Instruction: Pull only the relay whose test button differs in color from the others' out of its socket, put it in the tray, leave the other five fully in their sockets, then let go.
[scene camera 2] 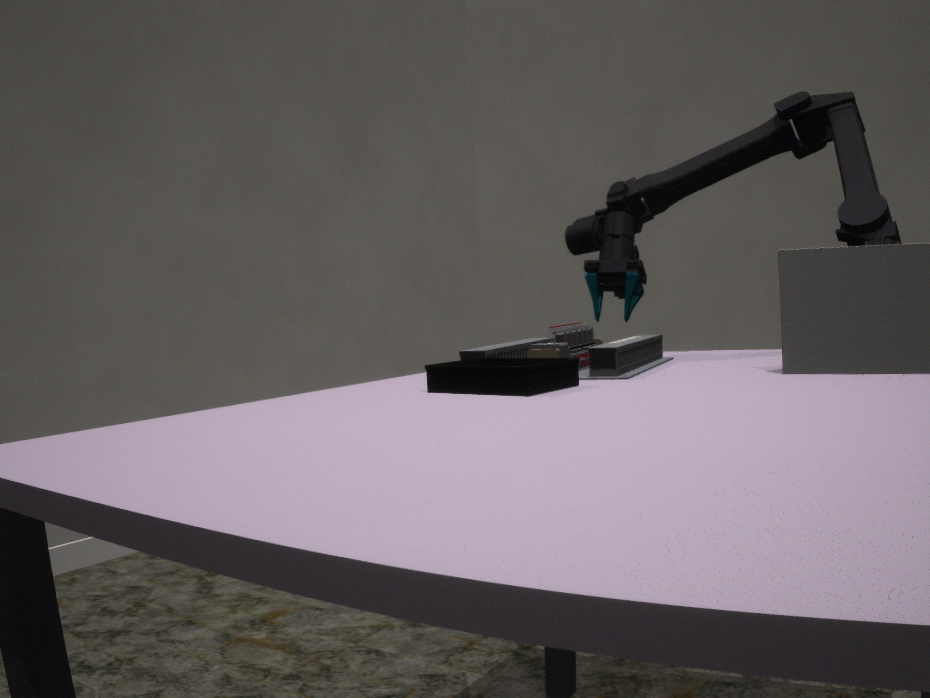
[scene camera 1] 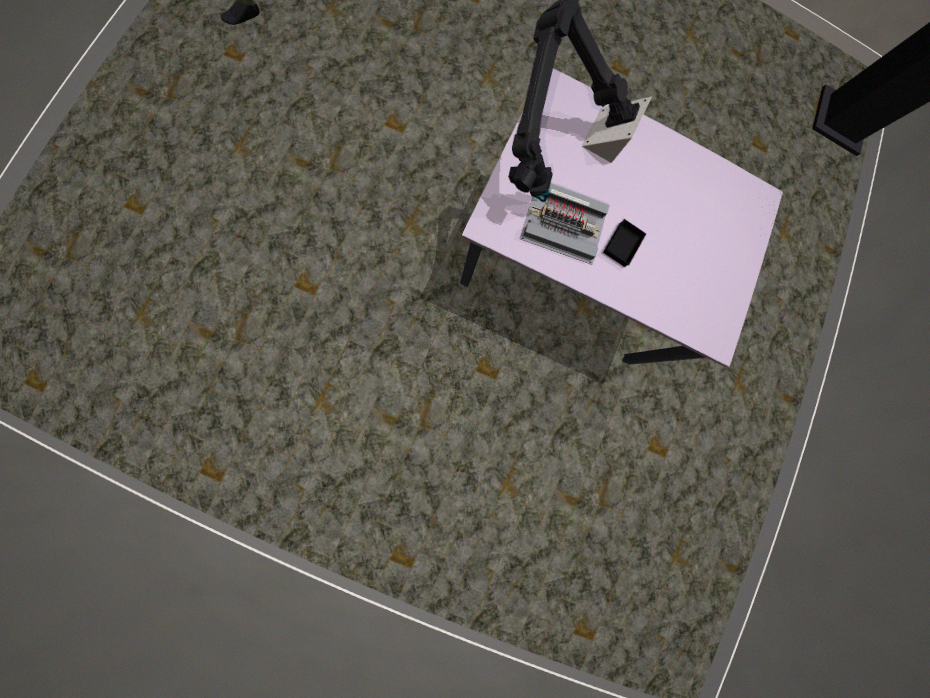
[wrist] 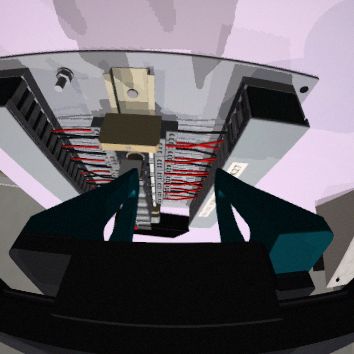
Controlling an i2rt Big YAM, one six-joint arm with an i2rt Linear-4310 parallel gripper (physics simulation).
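Seen in the pictures: gripper, fingertip midpoint: (scene camera 2: 611, 320) (scene camera 1: 545, 196) (wrist: 176, 176); arm's base, link origin: (scene camera 2: 880, 294) (scene camera 1: 622, 116).
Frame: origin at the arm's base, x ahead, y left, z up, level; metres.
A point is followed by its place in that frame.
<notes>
The relays stand side by side in a row of sockets (scene camera 1: 564, 218) (scene camera 2: 574, 335) on a grey panel (wrist: 200, 70) @(x 0.458, y -0.189, z -0.097 m). In the wrist view the row runs away behind a tan end block (wrist: 131, 131) @(x 0.500, y -0.143, z -0.071 m), seen at a slant and partly hidden by the left finger. A small red spot shows far down the row; no odd-coloured test button can be made out. My gripper (scene camera 1: 540, 195) @(x 0.467, y -0.160, z -0.030 m) (scene camera 2: 612, 319) @(x 0.467, y -0.160, z -0.030 m) (wrist: 176, 176) @(x 0.467, y -0.160, z -0.030 m) is open, with nothing between its teal fingers. It hangs above the panel, apart from the relays. The black tray (scene camera 1: 614, 235) @(x 0.463, y 0.169, z -0.067 m) (scene camera 2: 480, 379) @(x 0.462, y 0.282, z -0.081 m) stands beside the panel, and no relay shows in it.
Grey slotted wiring ducts (scene camera 1: 559, 244) (scene camera 2: 627, 355) @(x 0.363, y 0.042, z -0.073 m) (wrist: 225, 165) @(x 0.422, y -0.135, z -0.057 m) stand along both sides of the relay row, with red and black wires between. A tan rail (wrist: 132, 102) @(x 0.503, y -0.149, z -0.096 m) extends past the end block. A light metal box (scene camera 1: 615, 135) @(x 0.104, y 0.000, z 0.006 m) (scene camera 2: 856, 308) @(x 0.030, y 0.058, z -0.016 m) stands under the arm's base.
</notes>
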